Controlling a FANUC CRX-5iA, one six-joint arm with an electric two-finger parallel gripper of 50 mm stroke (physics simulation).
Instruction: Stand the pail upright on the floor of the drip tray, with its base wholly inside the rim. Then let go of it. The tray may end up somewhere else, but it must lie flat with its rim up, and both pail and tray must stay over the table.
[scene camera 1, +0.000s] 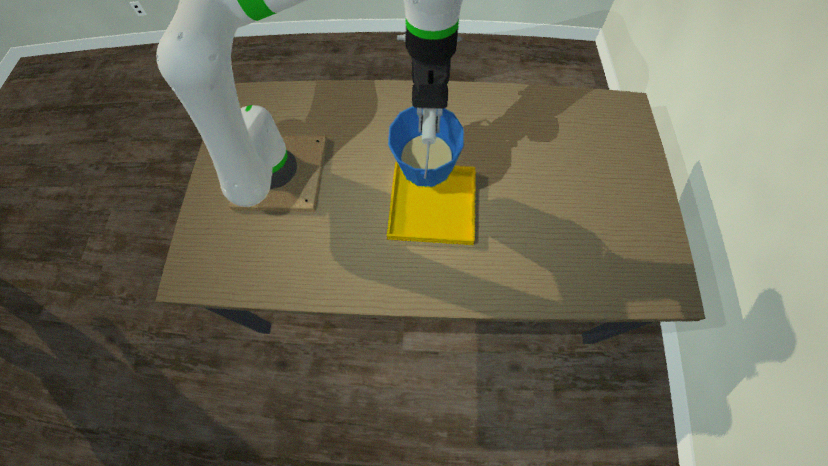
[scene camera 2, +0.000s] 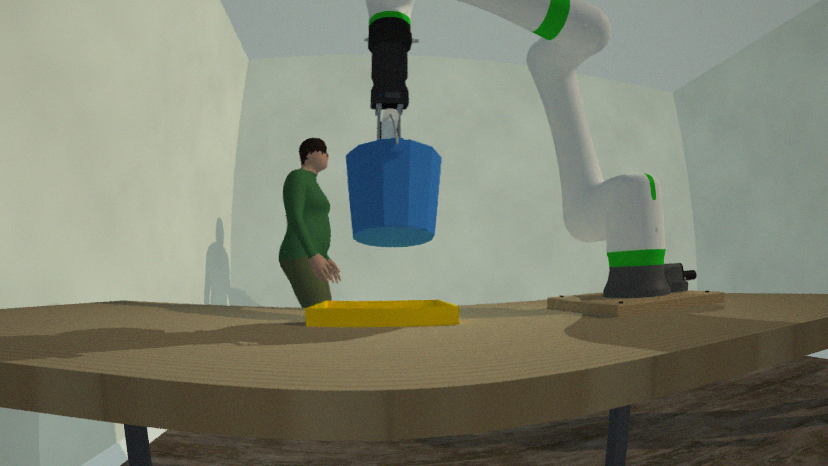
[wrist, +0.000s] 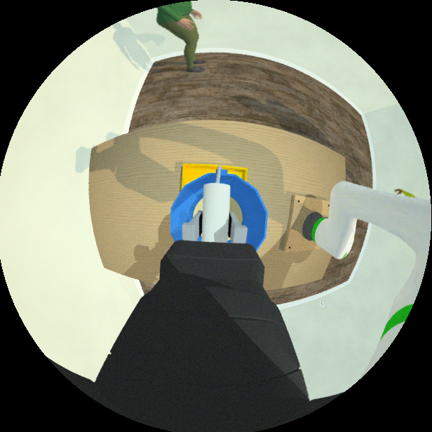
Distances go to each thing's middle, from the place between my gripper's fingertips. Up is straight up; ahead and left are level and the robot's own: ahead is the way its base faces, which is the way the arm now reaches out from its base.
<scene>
I see the yellow drip tray (scene camera 1: 445, 213) 2 cm ahead of my hand, 1 cm to the right of it and 34 cm below it.
</scene>
